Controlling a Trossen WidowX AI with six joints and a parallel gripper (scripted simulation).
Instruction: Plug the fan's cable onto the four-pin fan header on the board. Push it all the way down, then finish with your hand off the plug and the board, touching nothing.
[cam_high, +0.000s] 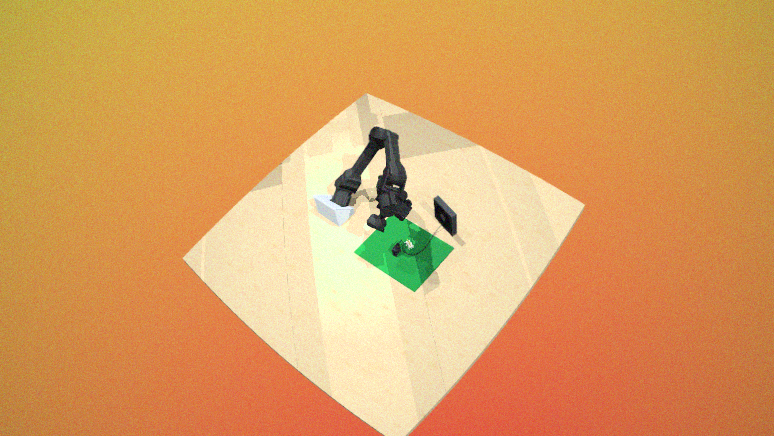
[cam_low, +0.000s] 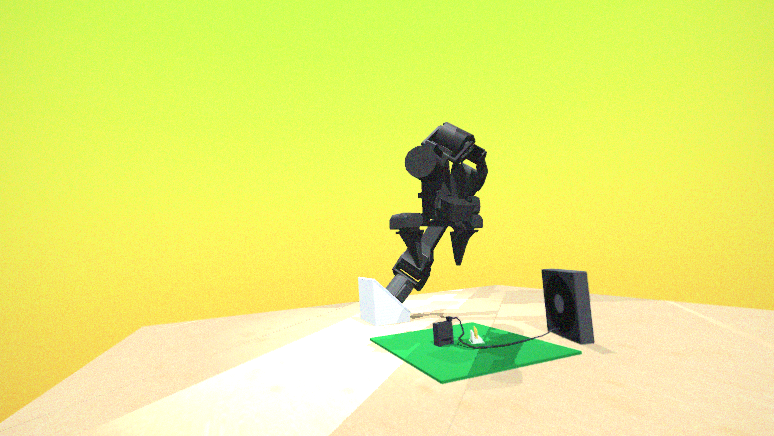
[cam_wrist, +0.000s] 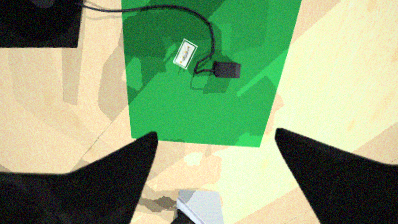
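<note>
Right now the dark fan plug is 30 mm ahead of my gripper tip, 30 mm to the right of it and 120 mm below it. The rest, counted from my gripper tip: green board: 50 mm ahead, 150 mm below; black fan: 130 mm ahead, 170 mm to the left, 80 mm below; white four-pin header: 60 mm ahead, 30 mm to the left, 140 mm below.
</note>
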